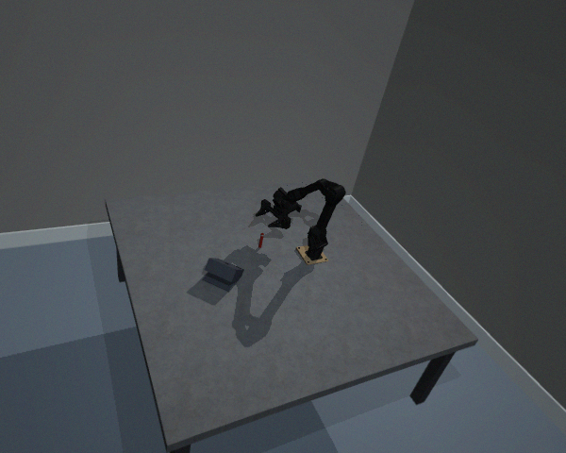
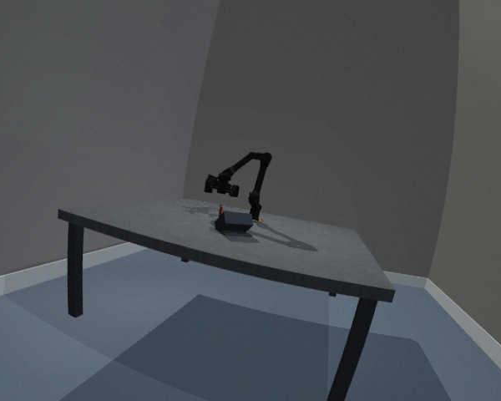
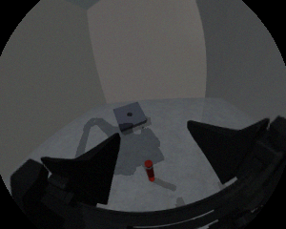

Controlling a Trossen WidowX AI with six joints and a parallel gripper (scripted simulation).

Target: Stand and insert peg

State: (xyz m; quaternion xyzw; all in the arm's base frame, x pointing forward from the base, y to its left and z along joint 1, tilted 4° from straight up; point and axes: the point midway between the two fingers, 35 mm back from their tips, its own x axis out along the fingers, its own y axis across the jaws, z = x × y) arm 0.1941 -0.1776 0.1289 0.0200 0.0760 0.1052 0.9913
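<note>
My gripper tip is 90 mm above the red peg, 10 mm to the right of it and 10 mm past it. Round my gripper tip: sloped dark panel (240 mm ahead, 140 mm to the left, 110 mm below).
</note>
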